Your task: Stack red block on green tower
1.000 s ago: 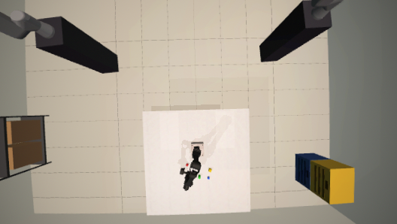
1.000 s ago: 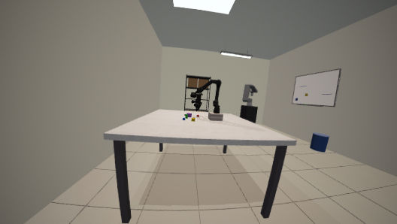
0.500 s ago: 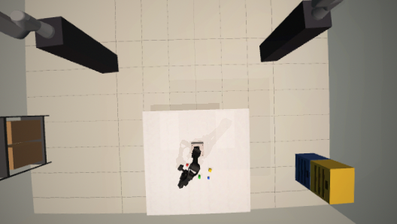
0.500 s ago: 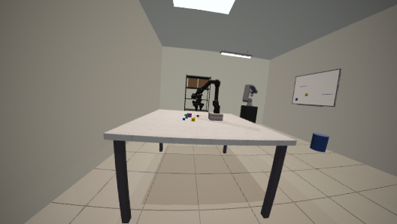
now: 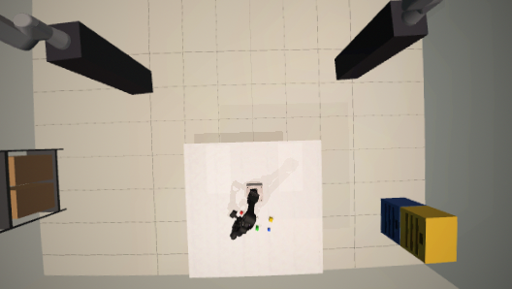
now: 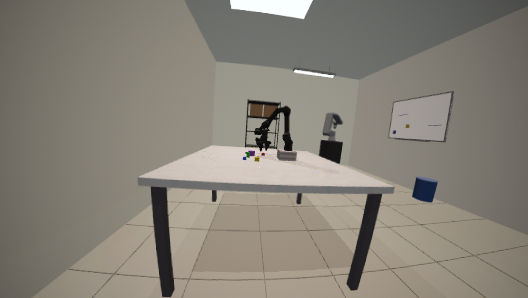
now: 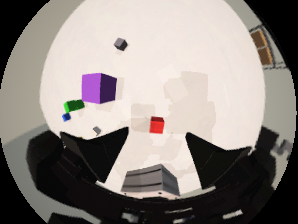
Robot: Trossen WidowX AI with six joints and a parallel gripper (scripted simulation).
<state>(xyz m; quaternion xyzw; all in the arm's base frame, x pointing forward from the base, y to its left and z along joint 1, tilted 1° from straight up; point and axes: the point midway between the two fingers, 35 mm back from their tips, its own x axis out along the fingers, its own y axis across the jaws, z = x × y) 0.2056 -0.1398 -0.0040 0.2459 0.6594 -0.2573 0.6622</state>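
My gripper tip is now 30 mm above the red block. The rest, counted from my gripper tip: small grey piece: 160 mm ahead, 40 mm to the right, 30 mm below; purple block: 120 mm ahead, 40 mm to the left, 20 mm below; yellow block: 90 mm ahead, 270 mm to the left, 20 mm below.
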